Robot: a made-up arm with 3 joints.
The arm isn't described. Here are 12 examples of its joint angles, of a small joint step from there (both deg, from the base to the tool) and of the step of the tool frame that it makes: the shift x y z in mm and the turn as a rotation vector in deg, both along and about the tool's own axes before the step.
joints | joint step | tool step
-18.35 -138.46 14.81 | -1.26 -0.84 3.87 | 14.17 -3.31 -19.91 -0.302 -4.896 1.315
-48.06 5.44 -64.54 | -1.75 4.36 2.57 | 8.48 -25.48 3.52 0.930 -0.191 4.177
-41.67 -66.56 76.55 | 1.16 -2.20 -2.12 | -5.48 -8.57 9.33 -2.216 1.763 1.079
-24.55 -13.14 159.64 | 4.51 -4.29 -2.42 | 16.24 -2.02 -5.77 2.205 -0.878 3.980
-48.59 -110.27 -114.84 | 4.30 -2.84 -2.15 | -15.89 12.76 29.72 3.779 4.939 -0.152
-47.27 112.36 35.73 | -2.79 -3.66 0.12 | 2.26 -5.48 -3.36 -4.528 -1.323 -0.948
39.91 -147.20 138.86 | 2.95 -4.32 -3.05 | -27.59 -6.19 25.87 0.619 6.377 3.179
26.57 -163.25 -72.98 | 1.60 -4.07 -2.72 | -10.36 29.89 20.36 -0.507 3.748 -4.437
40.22 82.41 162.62 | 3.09 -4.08 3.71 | 15.66 34.28 -21.13 5.293 -4.170 -0.101
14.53 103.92 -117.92 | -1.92 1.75 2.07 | 8.63 -17.40 -8.20 0.672 -1.831 2.694
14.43 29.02 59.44 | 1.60 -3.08 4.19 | 18.84 -8.23 -20.16 -0.920 -5.511 3.201
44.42 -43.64 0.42 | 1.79 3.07 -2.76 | -8.43 2.81 10.85 3.253 2.008 -0.773
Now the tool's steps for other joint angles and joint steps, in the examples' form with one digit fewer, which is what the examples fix.
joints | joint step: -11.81 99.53 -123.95 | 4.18 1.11 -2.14
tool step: -5.9 1.5 7.4 -4.08 1.35 -2.37
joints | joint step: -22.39 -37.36 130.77 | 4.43 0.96 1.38
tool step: 26.1 -21.5 -13.6 -2.92 -4.71 0.87
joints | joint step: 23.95 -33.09 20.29 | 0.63 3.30 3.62
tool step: 12.8 5.2 -15.5 3.75 -3.73 -0.40
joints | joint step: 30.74 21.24 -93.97 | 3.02 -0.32 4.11
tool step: 22.6 -2.1 -39.6 0.35 -7.04 0.69
